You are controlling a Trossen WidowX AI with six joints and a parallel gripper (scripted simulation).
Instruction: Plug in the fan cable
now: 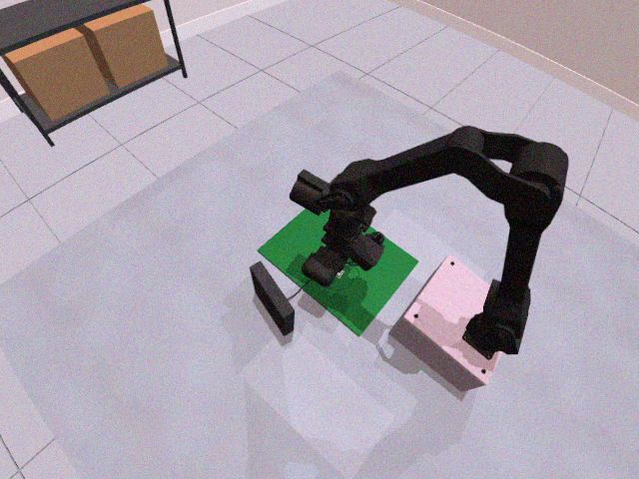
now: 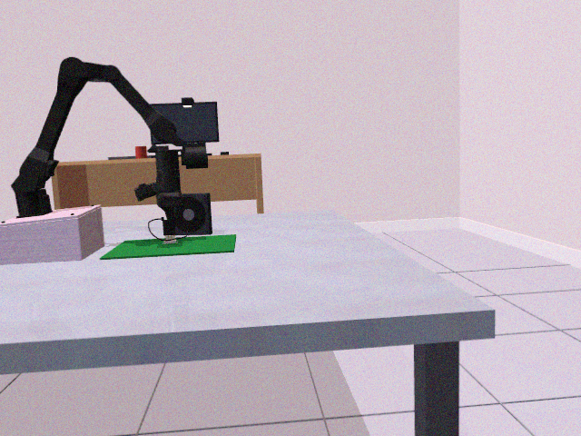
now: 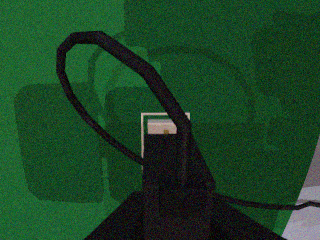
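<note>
The green board lies 10 mm ahead of my gripper tip, 40 mm to the right of it and 50 mm below it. Also, from my gripper tip: black fan (30 mm ahead, 150 mm to the left, 20 mm above); then black plug (10 mm behind, 10 mm above).
</note>
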